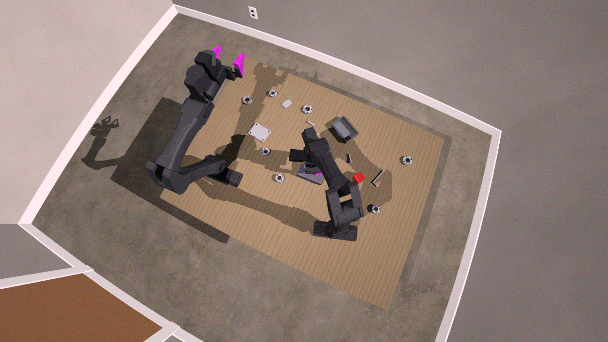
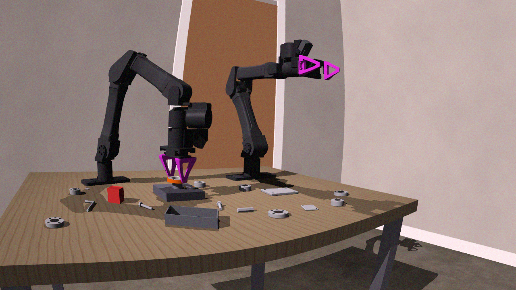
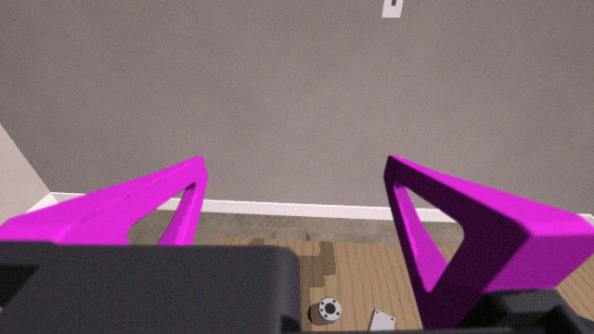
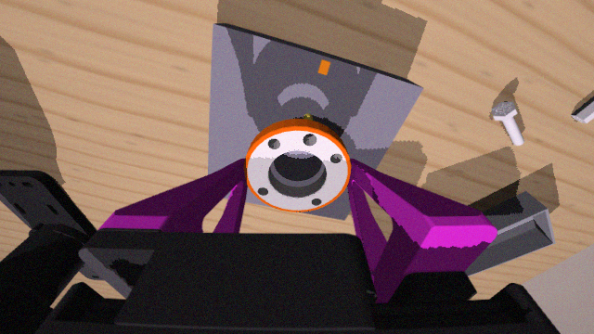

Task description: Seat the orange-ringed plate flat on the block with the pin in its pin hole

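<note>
The orange-ringed plate is right at my right hand. Also, from my right hand: red cube: 5 cm ahead, 22 cm to the right, 3 cm below; grey box: 25 cm ahead, 5 cm to the right, 5 cm below; grey block: 3 cm to the left, 3 cm below.
</note>
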